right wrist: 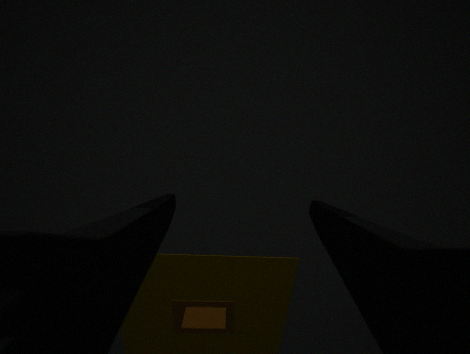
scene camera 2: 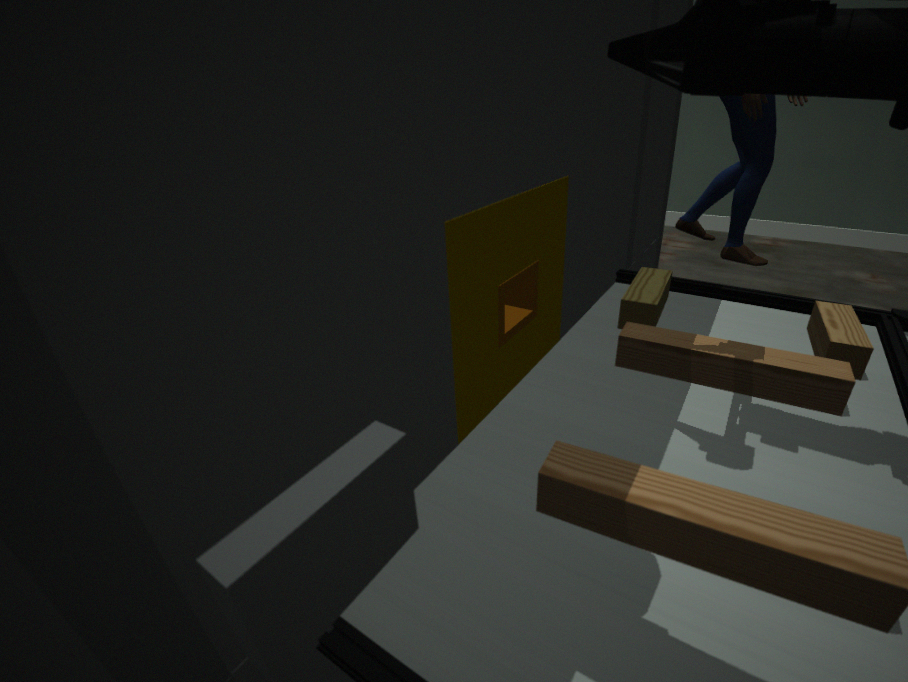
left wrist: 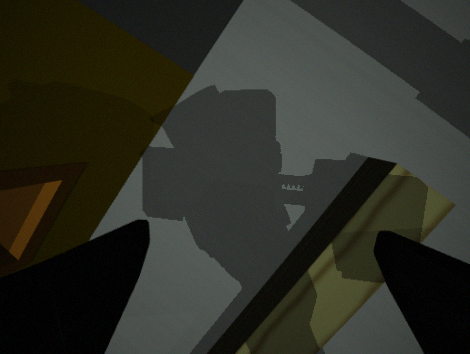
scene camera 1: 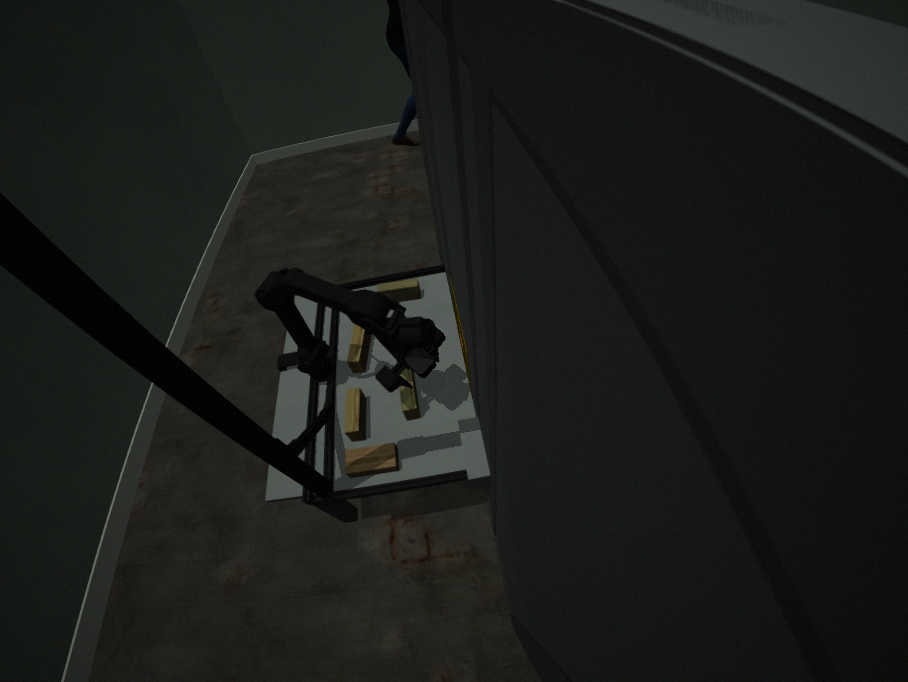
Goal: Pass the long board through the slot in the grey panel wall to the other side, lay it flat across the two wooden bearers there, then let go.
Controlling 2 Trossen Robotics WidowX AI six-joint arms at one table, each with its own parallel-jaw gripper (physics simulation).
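Frame: origin at the left arm's base, x left, y back, z up, level; metres.
Seen in the pictures: left gripper, fingertip midpoint: [left wrist: 263,236]; right gripper, fingertip midpoint: [right wrist: 244,203] [scene camera 2: 624,54]; left arm's base at its link origin: [scene camera 1: 322,372].
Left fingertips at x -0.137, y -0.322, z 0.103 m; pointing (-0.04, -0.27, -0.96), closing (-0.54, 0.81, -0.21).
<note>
Offsets run from my left fingertips to a thing's top centre. "pt": to the spot under its first point.
The long board {dx +0.111, dy +0.063, dz -0.061 m} [scene camera 1: 409,402] [left wrist: 340,295], yellowish wood, lies flat on the table on the left arm's side of the grey panel wall [scene camera 1: 660,367] [scene camera 2: 293,256] [right wrist: 240,125]. My left gripper [scene camera 1: 424,372] [left wrist: 263,236] is open and empty above it, turned at an angle to it; one fingertip overlaps the board in the left wrist view. The slot {pt dx +0.108, dy -0.154, dz -0.037 m} [scene camera 2: 516,317] [left wrist: 30,215] [right wrist: 204,318] is in a yellow panel. Two brown bearers, the farther {dx +0.228, dy -0.371, dz -0.078 m} [scene camera 2: 734,367] and the nearer {dx -0.035, dy -0.385, dz -0.078 m} [scene camera 2: 719,528], lie roughly parallel. My right gripper [scene camera 2: 615,49] [right wrist: 244,203] is open and empty, high up, facing the wall.
Loose wooden blocks lie around the board, at the back {pt dx +0.388, dy +0.058, dz -0.062 m} [scene camera 1: 398,289], at the left [scene camera 1: 354,413] and near the front {pt dx -0.166, dy +0.170, dz -0.084 m} [scene camera 1: 371,458]. Two blocks {dx +0.388, dy -0.241, dz -0.075 m} [scene camera 2: 645,297] {dx +0.375, dy -0.492, dz -0.078 m} [scene camera 2: 840,330] lie beyond the bearers. A dark frame post [scene camera 1: 161,367] crosses scene camera 1. A person's legs [scene camera 2: 748,139] show behind.
</note>
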